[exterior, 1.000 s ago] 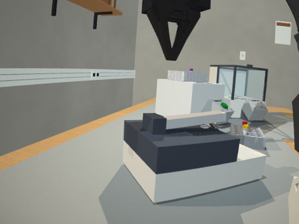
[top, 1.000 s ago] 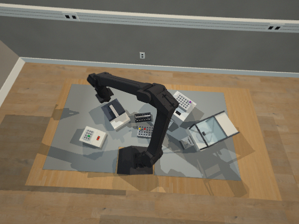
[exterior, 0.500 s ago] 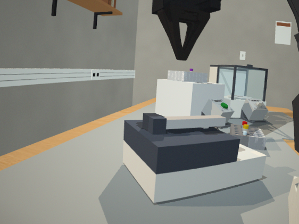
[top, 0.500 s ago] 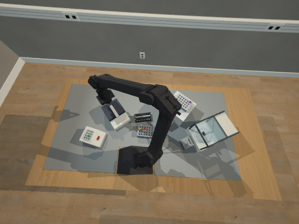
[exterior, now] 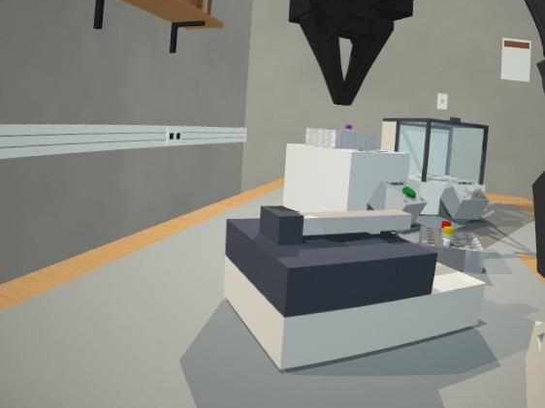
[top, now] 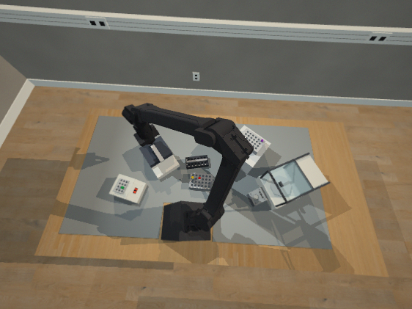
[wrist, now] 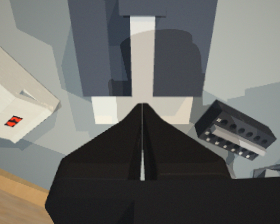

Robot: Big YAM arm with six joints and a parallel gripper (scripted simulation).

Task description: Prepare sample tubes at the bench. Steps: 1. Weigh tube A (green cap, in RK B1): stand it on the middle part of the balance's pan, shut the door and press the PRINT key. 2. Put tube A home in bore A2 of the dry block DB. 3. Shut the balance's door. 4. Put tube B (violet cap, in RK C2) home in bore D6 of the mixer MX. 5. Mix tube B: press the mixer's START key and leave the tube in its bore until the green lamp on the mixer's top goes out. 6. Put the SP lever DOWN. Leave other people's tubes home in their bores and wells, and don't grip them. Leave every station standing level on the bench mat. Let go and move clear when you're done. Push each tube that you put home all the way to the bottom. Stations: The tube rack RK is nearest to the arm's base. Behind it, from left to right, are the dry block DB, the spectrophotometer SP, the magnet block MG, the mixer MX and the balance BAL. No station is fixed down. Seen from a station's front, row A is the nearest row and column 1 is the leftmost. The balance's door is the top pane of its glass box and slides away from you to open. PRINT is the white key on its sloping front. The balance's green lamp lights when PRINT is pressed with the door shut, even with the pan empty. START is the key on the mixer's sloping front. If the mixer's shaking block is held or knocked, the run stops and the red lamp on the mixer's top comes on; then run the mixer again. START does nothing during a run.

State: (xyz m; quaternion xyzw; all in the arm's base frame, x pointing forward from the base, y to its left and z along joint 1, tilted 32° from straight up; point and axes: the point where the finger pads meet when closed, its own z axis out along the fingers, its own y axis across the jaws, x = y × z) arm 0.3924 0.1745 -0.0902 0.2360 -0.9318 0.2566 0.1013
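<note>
Now: hand 2 cm past the SP lever, 1 cm to the left of it and 11 cm above it. Also, from my hand: dry block: 19 cm behind, 15 cm to the left, 17 cm below; rack RK: 18 cm behind, 24 cm to the right, 18 cm below; magnet block: 7 cm behind, 23 cm to the right, 18 cm below.
</note>
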